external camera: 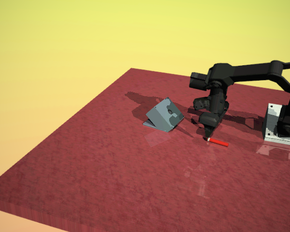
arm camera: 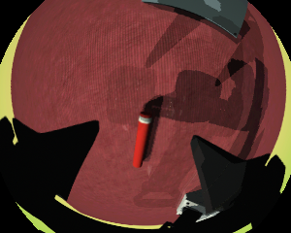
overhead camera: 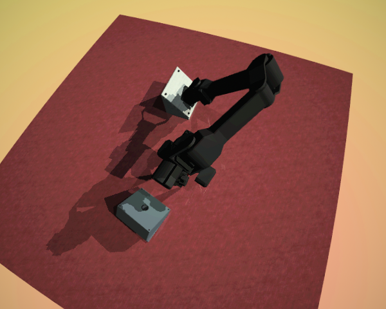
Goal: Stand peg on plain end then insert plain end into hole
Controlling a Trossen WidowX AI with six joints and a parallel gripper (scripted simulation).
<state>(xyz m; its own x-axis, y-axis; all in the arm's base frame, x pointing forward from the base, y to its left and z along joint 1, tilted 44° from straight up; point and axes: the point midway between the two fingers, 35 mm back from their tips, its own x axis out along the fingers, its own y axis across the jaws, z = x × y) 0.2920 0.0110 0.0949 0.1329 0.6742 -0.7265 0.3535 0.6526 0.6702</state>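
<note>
The red peg lies 10 mm behind my gripper tip, 10 mm to the left of it and 30 mm below it. The rest, counted from my gripper tip: grey sloped panel (180 mm ahead, 110 mm to the right).
</note>
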